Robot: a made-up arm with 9 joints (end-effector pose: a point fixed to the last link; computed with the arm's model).
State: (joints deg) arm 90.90 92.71 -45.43 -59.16 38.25 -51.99 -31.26 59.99 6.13
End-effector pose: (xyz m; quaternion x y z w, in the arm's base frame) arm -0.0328 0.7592 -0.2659 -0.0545 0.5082 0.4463 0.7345
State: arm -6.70 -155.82 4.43 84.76 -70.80 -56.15 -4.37 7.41 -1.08
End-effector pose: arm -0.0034 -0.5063 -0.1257 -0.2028 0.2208 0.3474 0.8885
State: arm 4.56 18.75 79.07 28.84 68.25 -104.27 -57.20 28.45 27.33
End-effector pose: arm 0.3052 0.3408 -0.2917 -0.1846 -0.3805 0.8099 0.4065
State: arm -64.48 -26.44 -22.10 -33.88 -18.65 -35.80 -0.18 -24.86 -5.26
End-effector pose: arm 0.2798 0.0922 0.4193 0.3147 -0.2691 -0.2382 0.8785
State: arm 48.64 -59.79 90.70 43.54 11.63 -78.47 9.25 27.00 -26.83
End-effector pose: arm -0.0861 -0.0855 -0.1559 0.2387 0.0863 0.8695 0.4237
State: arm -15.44 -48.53 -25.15 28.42 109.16 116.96 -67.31 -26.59 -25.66
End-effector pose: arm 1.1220 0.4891 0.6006 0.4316 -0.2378 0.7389 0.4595
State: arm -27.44 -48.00 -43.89 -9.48 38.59 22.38 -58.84 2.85 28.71
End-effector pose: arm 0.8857 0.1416 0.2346 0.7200 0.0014 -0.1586 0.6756
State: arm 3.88 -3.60 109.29 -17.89 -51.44 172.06 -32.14 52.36 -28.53
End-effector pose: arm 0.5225 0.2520 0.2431 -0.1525 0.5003 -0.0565 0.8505
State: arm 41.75 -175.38 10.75 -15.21 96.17 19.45 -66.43 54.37 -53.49
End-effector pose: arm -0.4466 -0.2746 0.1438 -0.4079 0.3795 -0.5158 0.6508
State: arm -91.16 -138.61 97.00 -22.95 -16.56 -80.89 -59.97 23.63 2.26
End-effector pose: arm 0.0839 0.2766 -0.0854 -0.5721 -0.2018 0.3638 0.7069
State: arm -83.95 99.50 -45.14 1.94 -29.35 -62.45 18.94 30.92 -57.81
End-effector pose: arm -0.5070 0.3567 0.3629 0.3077 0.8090 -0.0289 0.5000
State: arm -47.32 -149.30 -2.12 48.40 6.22 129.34 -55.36 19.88 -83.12
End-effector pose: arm 0.3126 0.1334 -0.3659 0.7133 -0.2283 0.4735 0.4636
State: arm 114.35 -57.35 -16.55 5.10 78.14 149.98 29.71 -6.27 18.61
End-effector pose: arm 0.0140 -0.5106 -0.2805 -0.7066 0.0757 0.6976 0.0909
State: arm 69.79 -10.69 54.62 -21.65 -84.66 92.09 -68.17 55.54 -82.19
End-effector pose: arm 0.4371 0.2304 -0.0974 0.0186 -0.9790 -0.0579 0.1944
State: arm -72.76 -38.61 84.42 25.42 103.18 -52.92 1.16 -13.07 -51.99
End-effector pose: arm 0.3445 0.6599 0.0619 0.2250 -0.6398 0.3595 0.6410
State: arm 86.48 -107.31 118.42 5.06 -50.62 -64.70 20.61 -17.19 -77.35
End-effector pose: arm -0.0155 -0.0347 0.1540 0.0789 0.4665 0.8541 0.2161
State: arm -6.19 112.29 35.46 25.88 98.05 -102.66 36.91 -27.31 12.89
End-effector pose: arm -0.2111 0.5558 -0.3111 -0.6431 -0.2535 -0.7143 0.1091
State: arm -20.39 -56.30 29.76 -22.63 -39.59 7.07 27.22 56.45 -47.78
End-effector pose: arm 0.4191 0.0605 0.2414 -0.2324 0.1133 0.4608 0.8490
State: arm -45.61 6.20 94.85 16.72 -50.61 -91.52 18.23 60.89 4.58
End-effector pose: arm 0.3696 0.4513 0.4913 0.7177 -0.2591 -0.3125 0.5658
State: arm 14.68 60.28 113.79 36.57 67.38 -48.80 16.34 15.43 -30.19
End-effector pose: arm 0.6571 0.2937 -0.2497 0.0554 -0.1468 -0.9714 0.1783
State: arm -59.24 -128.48 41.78 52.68 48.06 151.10 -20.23 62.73 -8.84
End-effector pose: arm 0.4557 0.6006 0.0908 -0.7399 -0.2562 -0.3199 0.5334
